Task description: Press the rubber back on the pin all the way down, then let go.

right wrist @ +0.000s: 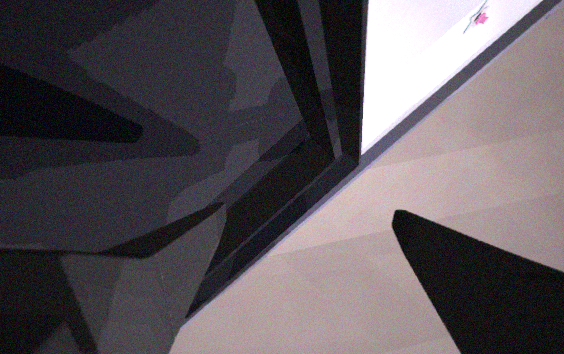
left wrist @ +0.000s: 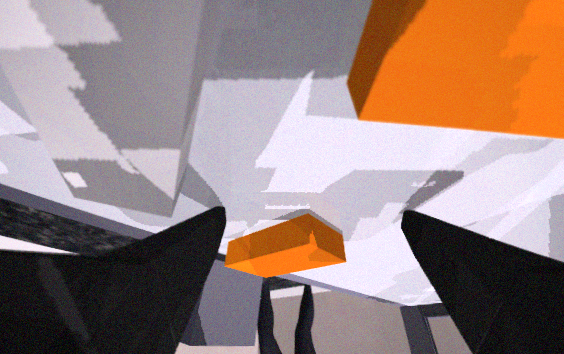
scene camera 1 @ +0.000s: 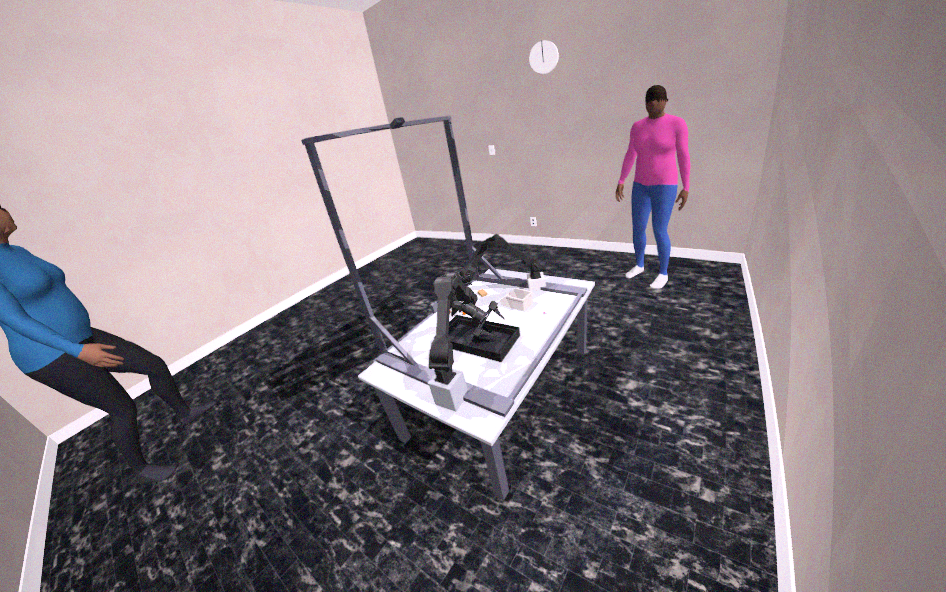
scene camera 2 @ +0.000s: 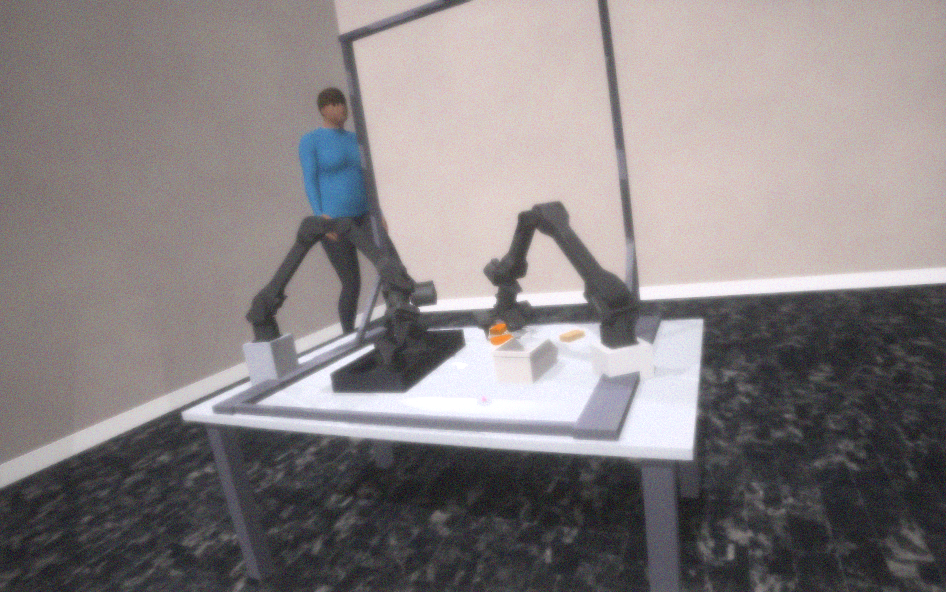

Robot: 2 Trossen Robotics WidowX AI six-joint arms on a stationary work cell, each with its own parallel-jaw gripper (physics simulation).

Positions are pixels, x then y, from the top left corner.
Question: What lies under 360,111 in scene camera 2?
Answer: A metal gantry.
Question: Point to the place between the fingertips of my right gripper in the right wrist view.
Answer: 308,213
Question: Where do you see a black tray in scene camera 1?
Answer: At 496,348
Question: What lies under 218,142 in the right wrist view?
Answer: A black tray.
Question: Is my right gripper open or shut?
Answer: Open.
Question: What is my right gripper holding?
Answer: Nothing.
